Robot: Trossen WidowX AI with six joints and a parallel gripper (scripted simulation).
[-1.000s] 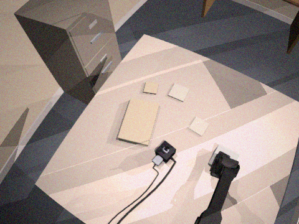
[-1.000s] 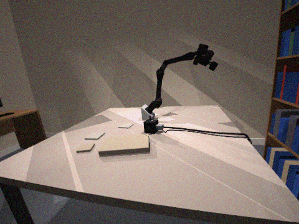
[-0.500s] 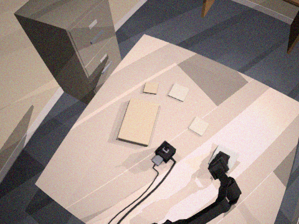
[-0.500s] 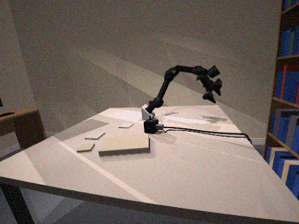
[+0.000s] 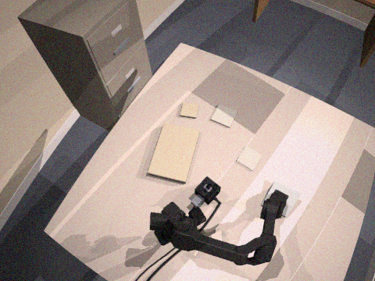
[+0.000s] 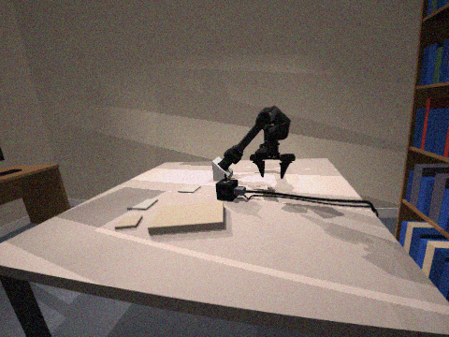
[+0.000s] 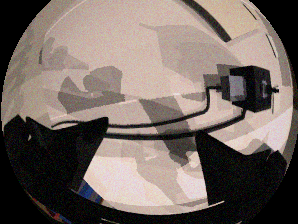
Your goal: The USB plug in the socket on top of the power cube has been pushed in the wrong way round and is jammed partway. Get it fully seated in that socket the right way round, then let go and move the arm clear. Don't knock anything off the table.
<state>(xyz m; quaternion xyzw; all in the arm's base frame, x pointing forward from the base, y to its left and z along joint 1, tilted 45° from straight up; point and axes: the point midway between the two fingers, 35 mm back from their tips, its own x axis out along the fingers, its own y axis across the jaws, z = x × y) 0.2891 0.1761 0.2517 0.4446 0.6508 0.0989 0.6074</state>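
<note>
Now: the USB plug 1 cm behind my gripper tip and 20 cm to the right of it. The rest, counted from my gripper tip: flat tan board (21 cm ahead, 29 cm to the right, 8 cm below).
</note>
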